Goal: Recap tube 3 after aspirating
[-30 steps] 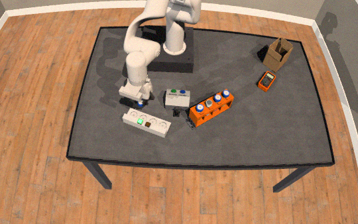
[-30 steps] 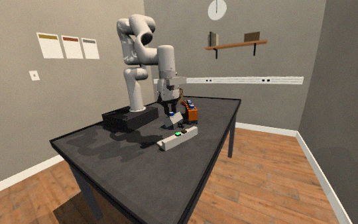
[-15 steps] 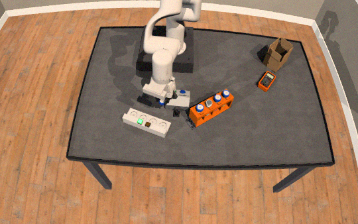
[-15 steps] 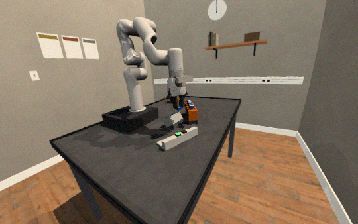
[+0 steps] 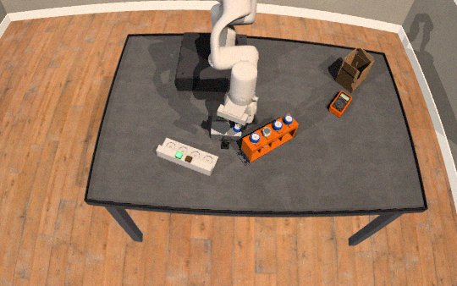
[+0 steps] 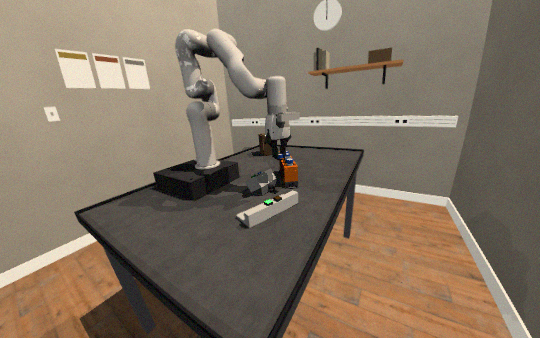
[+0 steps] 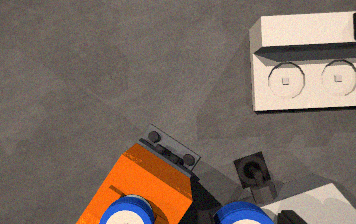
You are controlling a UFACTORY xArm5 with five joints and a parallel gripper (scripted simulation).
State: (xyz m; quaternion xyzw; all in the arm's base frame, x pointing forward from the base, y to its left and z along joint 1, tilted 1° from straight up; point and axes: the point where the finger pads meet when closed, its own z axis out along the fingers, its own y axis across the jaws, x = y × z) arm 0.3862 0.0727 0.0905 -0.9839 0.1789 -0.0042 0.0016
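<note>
Now: hand 20 mm short of the cap 4, 70 mm to the right of it and 60 mm above it. Round my hand: cap 3: 20 mm below; blue key: 100 mm behind, 10 mm to the right, 110 mm below; grey key housing: 80 mm behind, 40 mm to the right, 120 mm below.
</note>
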